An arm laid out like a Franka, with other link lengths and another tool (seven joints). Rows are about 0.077 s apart.
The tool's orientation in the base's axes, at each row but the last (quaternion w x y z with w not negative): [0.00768, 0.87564, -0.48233, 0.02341]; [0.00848, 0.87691, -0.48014, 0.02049]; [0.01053, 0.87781, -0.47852, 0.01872]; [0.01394, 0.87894, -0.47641, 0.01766]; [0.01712, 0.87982, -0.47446, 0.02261]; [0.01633, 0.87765, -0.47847, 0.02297]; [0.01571, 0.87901, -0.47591, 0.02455]
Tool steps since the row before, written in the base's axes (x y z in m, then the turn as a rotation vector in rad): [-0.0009, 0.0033, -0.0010, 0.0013, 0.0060, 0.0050]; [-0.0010, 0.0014, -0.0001, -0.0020, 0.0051, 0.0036]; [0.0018, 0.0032, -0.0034, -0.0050, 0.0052, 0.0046]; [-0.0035, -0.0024, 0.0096, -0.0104, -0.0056, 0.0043]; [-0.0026, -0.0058, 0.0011, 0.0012, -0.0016, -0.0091]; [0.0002, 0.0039, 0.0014, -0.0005, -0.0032, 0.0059]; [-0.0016, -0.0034, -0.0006, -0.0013, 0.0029, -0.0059]
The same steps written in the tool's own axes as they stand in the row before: [-0.0033, -0.0010, 0.0008, -0.0041, -0.0044, -0.0052]; [-0.0017, 0.0001, 0.0000, -0.0052, -0.0011, -0.0038]; [-0.0019, -0.0032, 0.0033, -0.0069, 0.0014, -0.0049]; [0.0005, 0.0043, -0.0096, -0.0008, 0.0118, -0.0042]; [0.0035, 0.0054, -0.0009, 0.0015, -0.0002, 0.0092]; [-0.0031, -0.0023, -0.0016, 0.0027, 0.0022, -0.0057]; [0.0019, 0.0032, 0.0007, -0.0035, -0.0005, 0.0057]
